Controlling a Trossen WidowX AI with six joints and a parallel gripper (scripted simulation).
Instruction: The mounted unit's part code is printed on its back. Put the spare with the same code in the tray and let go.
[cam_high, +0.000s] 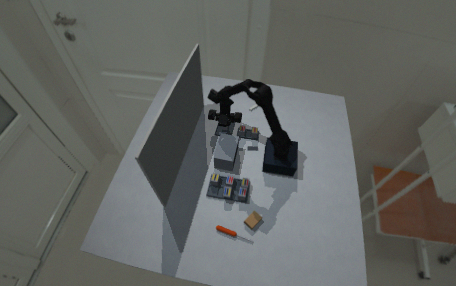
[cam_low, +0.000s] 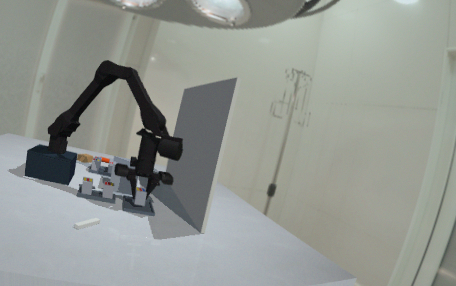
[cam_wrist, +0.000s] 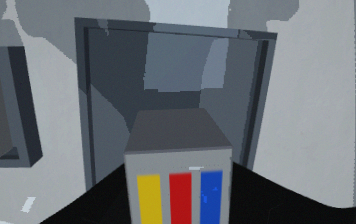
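Right now the shallow grey tray is 20 mm below my gripper tip. Round my gripper tip: cardboard box (240 mm behind, 520 mm to the left, 10 mm below); then upright grey panel (180 mm ahead, 200 mm to the left, 200 mm above).
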